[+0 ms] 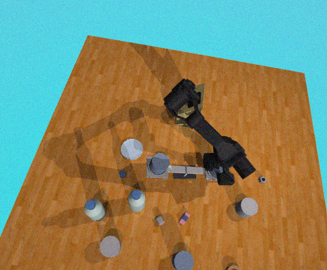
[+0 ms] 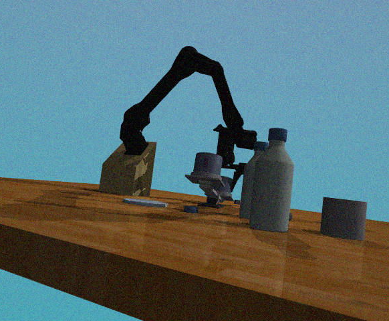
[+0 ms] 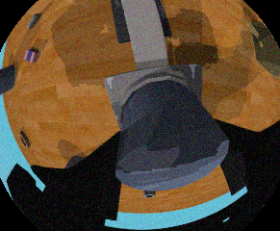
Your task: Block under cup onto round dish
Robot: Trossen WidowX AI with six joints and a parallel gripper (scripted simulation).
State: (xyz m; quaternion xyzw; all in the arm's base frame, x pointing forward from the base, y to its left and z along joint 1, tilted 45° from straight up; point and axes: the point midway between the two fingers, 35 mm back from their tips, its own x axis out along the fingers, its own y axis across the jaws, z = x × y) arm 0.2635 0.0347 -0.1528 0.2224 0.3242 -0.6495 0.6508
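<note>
My gripper tip is 22 cm to the right of the nut, 4 cm above it and 1 cm short of it. Round my gripper tip: pink eraser (22 cm ahead, 12 cm to the right, 4 cm below); then cup (27 cm to the right, 7 cm above, 4 cm ahead); then grey-blue block (1 cm below).
</note>
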